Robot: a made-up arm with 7 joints.
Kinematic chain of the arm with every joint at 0, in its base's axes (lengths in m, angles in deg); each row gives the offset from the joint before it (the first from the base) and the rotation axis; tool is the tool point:
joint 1: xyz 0 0 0.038 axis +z
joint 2: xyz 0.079 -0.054 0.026 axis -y
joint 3: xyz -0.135 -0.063 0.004 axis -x
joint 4: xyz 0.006 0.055 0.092 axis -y
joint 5: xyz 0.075 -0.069 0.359 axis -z
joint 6: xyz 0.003 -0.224 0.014 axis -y
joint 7: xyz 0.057 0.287 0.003 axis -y
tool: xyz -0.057 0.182 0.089
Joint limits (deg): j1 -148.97..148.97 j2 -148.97..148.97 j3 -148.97..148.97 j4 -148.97..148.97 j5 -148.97..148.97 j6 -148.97..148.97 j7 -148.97..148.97
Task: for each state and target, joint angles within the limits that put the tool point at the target. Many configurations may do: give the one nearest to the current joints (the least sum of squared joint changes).
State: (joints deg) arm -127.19 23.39 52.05 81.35 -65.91 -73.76 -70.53
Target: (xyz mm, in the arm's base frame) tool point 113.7 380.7 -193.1
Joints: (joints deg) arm -115.35 11.72 63.56 85.75 -79.61 -47.29 -51.60
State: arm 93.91 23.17 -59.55 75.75 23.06 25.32 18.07
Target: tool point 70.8 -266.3 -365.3
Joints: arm 106.39 71.15 -52.18 101.59 -2.42 33.46 28.60
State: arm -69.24 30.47 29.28 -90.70 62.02 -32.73 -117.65
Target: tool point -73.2 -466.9 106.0
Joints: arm -62.40 36.73 31.55 -80.84 65.75 -20.54 -109.87
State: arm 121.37 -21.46 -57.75 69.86 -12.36 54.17 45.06
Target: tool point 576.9 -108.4 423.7
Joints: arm 107.23 -13.52 -86.25 52.40 12.05 31.41 9.19
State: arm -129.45 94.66 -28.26 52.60 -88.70 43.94 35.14
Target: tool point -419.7 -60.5 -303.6
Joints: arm -148.97 119.17 -24.72 89.60 -97.75 53.43 51.28
